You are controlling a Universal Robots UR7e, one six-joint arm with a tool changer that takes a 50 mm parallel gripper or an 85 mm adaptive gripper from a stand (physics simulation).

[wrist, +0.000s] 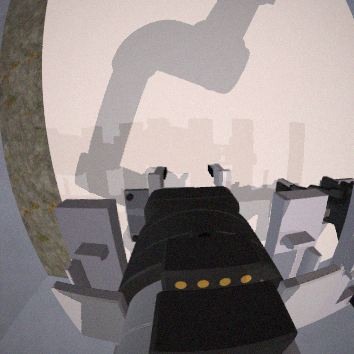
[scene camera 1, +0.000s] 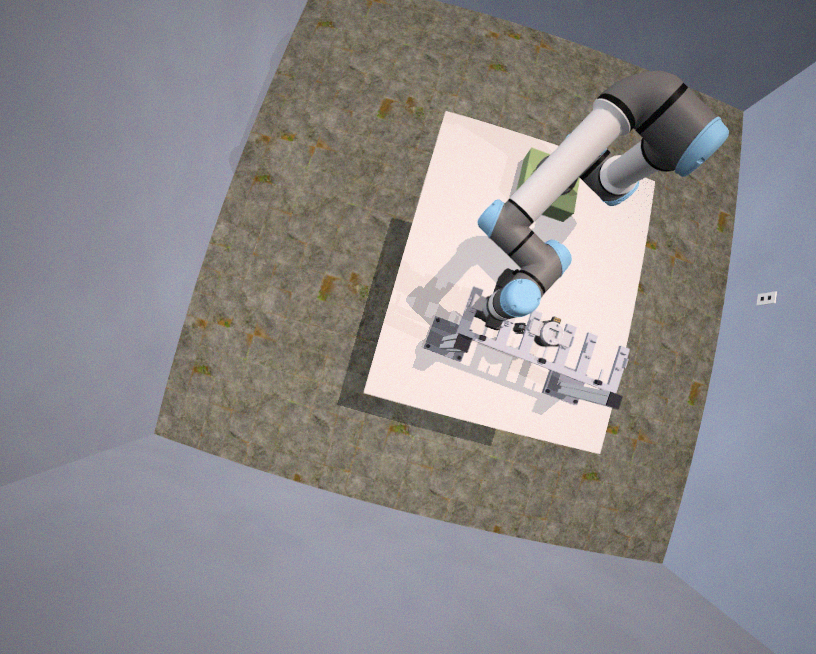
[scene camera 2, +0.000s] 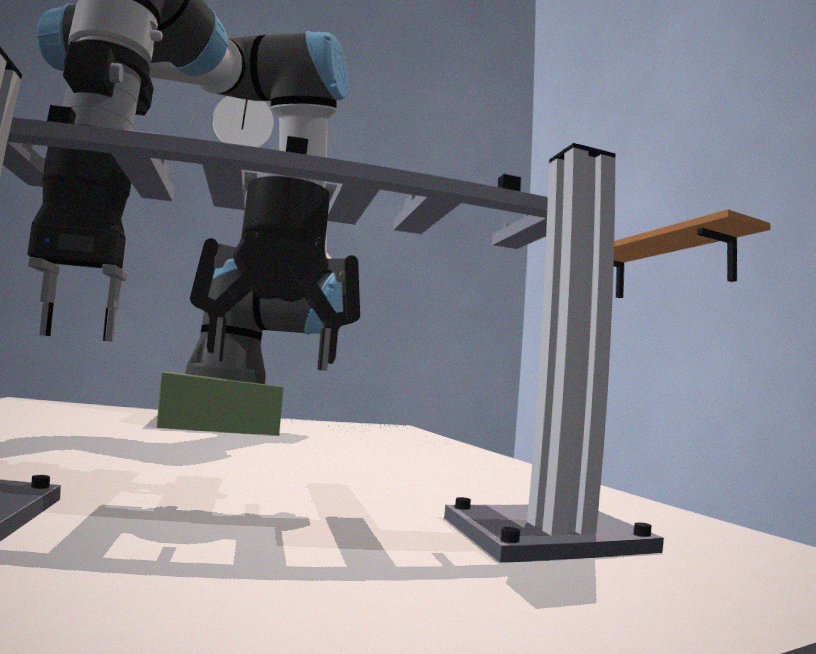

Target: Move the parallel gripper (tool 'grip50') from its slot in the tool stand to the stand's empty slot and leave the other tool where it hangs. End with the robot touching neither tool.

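Places are measured from the arm's base along level axes (x ahead, y left, z up), in centimetres.
Where they show: hand, its tool point: (scene camera 2: 97, 121); arm's base, origin of its link: (scene camera 2: 225, 381).
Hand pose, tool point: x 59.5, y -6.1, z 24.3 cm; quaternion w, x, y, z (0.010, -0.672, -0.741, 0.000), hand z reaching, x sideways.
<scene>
Things, the pixels of their centre, and the offset from my tool point. "spot": a spot on its surface instead.
- left prong, a spot on its surface: (wrist: 92, 225) spot: dx -3.1, dy -5.1, dz -4.2 cm
- right prong, a spot on its surface: (wrist: 300, 215) spot: dx -3.8, dy +5.0, dz -4.2 cm
- end prong, a spot on its surface: (scene camera 2: 521, 231) spot: dx -0.8, dy +40.3, dz -5.4 cm
- upright post, a spot on its surface: (scene camera 2: 578, 340) spot: dx +10.4, dy +41.1, dz -16.5 cm
- dark base plate, a spot on its surface: (scene camera 2: 476, 524) spot: dx +7.4, dy +35.1, dz -31.2 cm
The parallel gripper (scene camera 1: 491, 314) (scene camera 2: 78, 327) (wrist: 187, 172) is on the arm's wrist, fingers down, open and empty. Its black body is in the stand's end slot, between the left prong (wrist: 92, 225) and the right prong (wrist: 300, 215) in the wrist view. Whether it rests on their pegs is hidden. The other tool, the black adaptive gripper (scene camera 1: 550, 331) (scene camera 2: 284, 224), hangs in the middle slot of the tool stand (scene camera 1: 517, 352) (scene camera 2: 408, 180). The far-end slot is empty, between one prong (scene camera 2: 429, 212) and the end prong (scene camera 2: 521, 231) in scene camera 2.
An upright post (scene camera 2: 578, 340) carries the stand's beam on a dark base plate (scene camera 2: 476, 524). The green block (scene camera 1: 527, 166) (scene camera 2: 217, 405) is at the arm's base. A wooden shelf (scene camera 2: 681, 235) is on the wall. The adaptive gripper hangs close beside the occupied end slot.
</scene>
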